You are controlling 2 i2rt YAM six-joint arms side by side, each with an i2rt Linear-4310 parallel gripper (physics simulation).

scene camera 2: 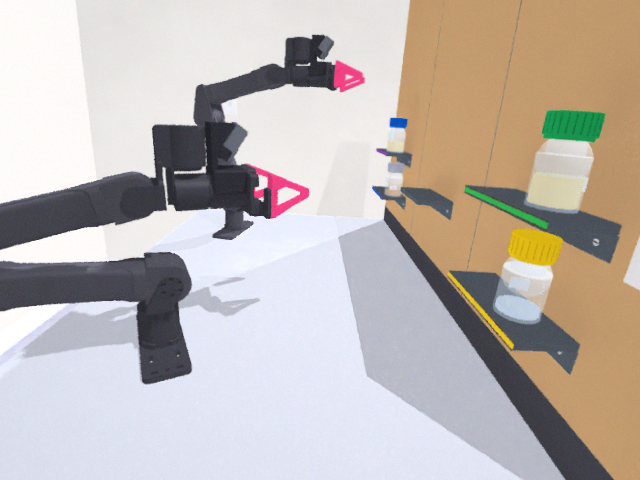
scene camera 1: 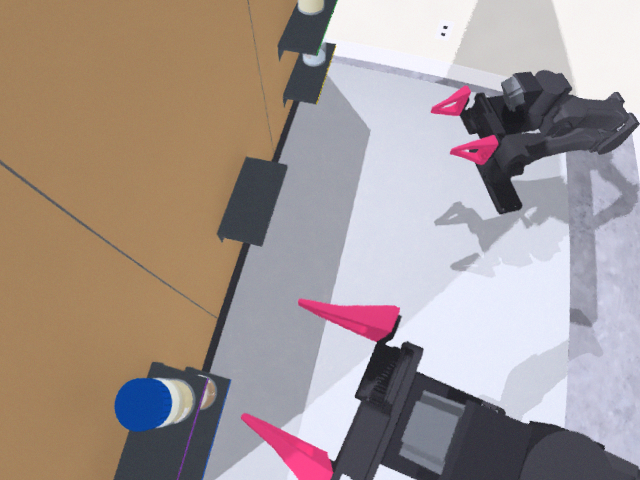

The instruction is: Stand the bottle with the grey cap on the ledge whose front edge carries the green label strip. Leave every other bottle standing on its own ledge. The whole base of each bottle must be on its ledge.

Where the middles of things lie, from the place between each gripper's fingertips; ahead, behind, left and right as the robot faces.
Now: the blue-capped bottle [scene camera 1: 141,404] 150 mm below my left hand, 140 mm ahead of it and 80 mm to the left of it. Round my left hand: green-strip ledge [scene camera 2: 584,223] (660 mm to the right, 210 mm below, 130 mm ahead); yellow-capped bottle [scene camera 2: 526,277] (690 mm to the right, 290 mm below, 130 mm ahead); yellow-strip ledge [scene camera 2: 546,335] (660 mm to the right, 350 mm below, 130 mm ahead).
The green-strip ledge is 290 mm ahead of my right hand, 200 mm to the right of it and 30 mm above it. Also, from my right hand: blue-capped bottle 300 mm ahead, 540 mm to the left, 90 mm above; yellow-capped bottle 290 mm ahead, 240 mm to the right, 50 mm below; yellow-strip ledge 290 mm ahead, 200 mm to the right, 110 mm below.
